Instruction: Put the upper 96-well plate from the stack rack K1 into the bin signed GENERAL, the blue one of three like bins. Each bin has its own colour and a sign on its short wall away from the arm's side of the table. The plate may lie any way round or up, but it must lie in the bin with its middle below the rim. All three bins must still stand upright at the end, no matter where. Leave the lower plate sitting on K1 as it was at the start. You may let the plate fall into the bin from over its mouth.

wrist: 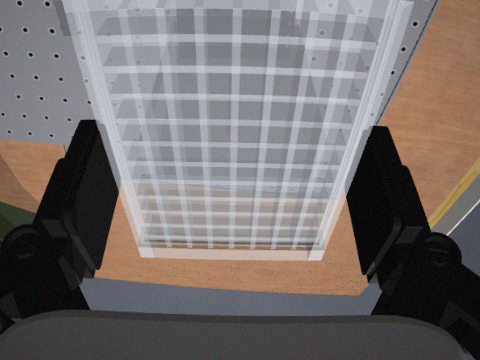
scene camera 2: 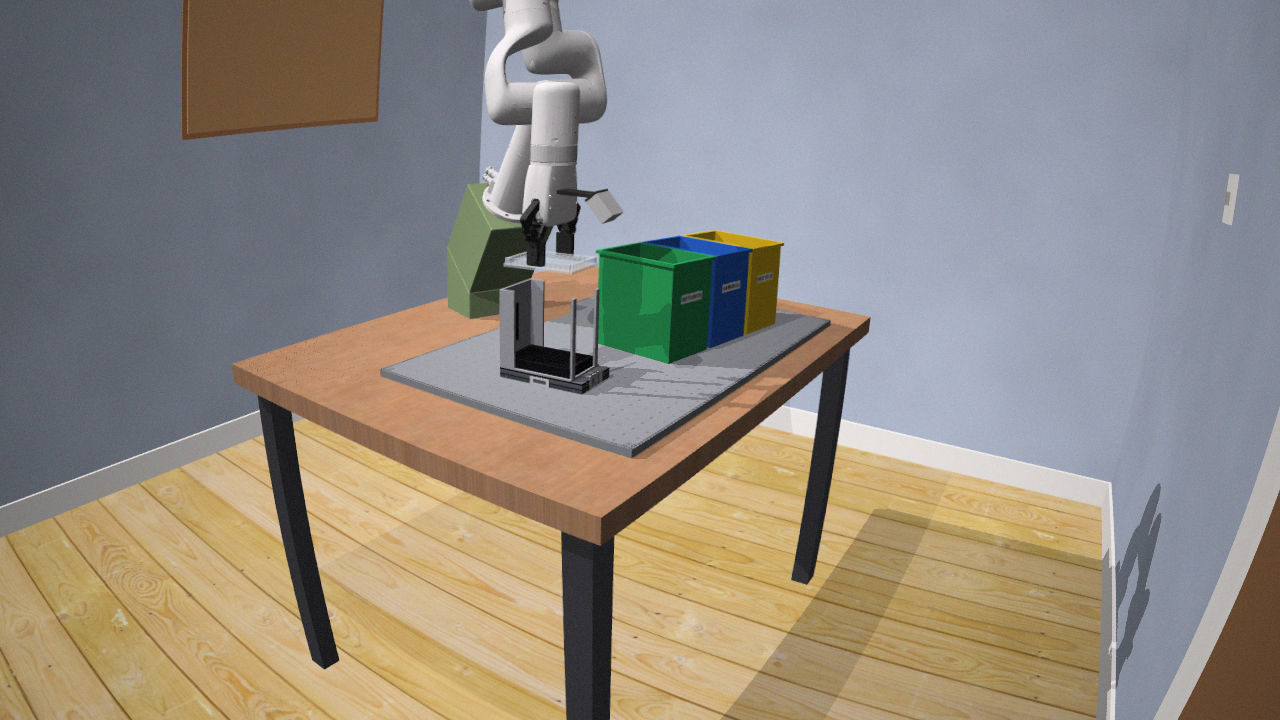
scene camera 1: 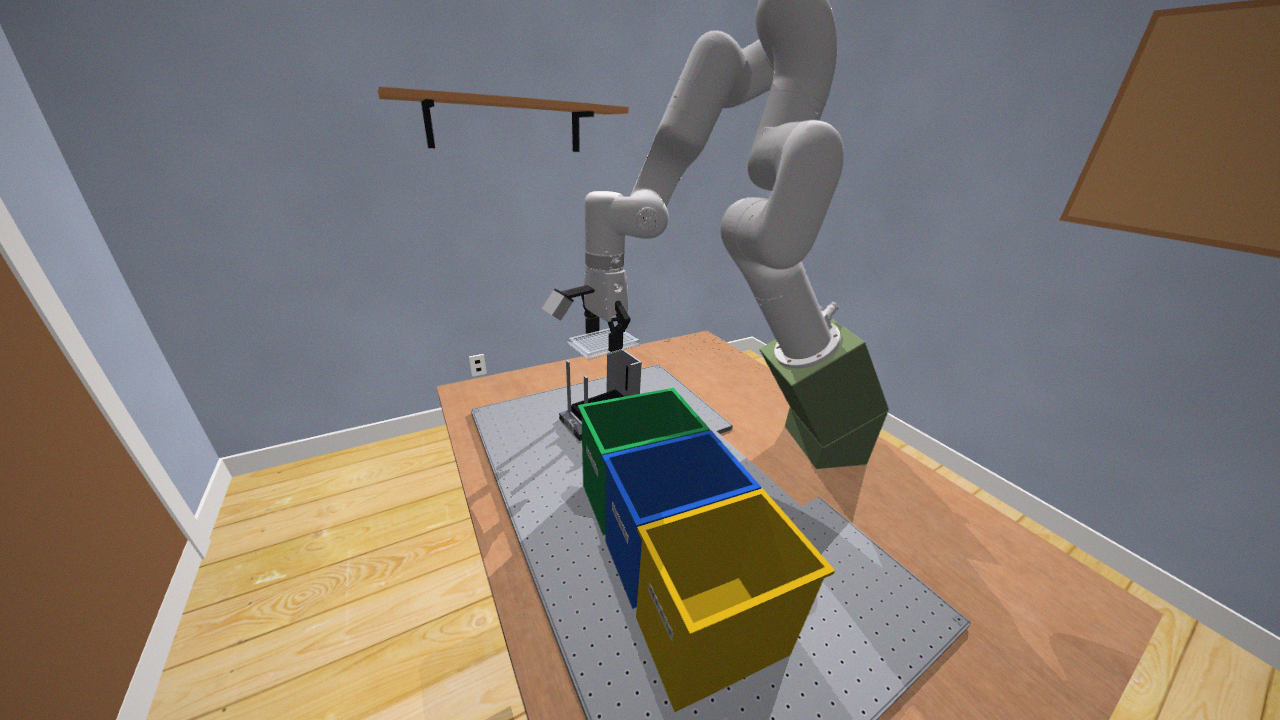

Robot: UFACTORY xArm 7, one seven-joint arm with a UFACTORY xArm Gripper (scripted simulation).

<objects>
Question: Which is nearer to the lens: the blue bin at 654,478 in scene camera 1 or the green bin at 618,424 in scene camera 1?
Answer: The blue bin.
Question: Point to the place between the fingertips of my gripper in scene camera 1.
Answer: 603,341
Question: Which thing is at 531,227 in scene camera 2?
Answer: My gripper.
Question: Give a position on a green bin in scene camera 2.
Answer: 658,310
</objects>
